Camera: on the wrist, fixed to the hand. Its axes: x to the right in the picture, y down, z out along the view.
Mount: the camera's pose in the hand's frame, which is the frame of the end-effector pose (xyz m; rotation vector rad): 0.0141 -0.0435 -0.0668 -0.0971 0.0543 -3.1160
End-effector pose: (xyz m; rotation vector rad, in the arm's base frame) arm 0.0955 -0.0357 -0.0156 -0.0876 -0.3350 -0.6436
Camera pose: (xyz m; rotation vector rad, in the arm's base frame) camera 0.0985 -0.0907 -0.0749 -0.3701 0.0495 2.5004
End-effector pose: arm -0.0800 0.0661 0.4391 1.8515 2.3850 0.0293
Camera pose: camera -0.1326 0.0728 0.5003 -2.4346 1.9337 -0.0798
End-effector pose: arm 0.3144 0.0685 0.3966 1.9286 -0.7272 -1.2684
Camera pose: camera 0.3848 0.1002 0.3722 -0.7079 -1.8804 0.8729
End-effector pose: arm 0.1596 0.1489 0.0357 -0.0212 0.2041 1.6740
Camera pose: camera 0.1938 0.1573 -0.0372 -0.2714 -0.0434 -1.4291
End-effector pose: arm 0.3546 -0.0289 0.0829 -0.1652 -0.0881 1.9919
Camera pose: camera 0.3985 0.0011 0.0218 0.0102 -0.1829 -1.1240
